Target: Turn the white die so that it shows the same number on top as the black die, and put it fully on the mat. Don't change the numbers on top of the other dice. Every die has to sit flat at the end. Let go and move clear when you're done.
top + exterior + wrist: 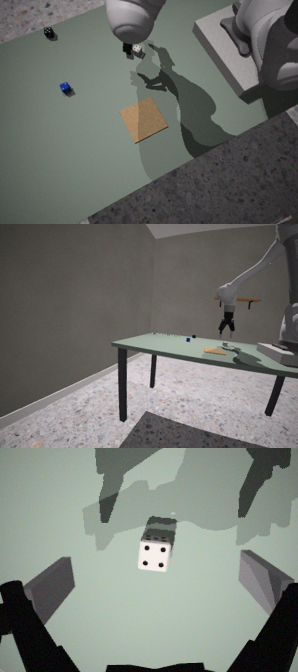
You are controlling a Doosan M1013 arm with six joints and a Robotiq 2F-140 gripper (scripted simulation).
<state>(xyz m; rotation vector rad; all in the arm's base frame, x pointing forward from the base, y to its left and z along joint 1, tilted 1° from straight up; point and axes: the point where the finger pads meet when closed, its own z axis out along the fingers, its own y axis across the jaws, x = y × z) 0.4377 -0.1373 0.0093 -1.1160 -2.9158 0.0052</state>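
My gripper is now 6 cm above the white die. From my hand the other things lie so: brown mat: 28 cm to the left, 10 cm ahead, 7 cm below; then blue die: 32 cm ahead, 6 cm below, 4 cm to the left; then black die: 31 cm ahead, 23 cm to the right, 6 cm below.
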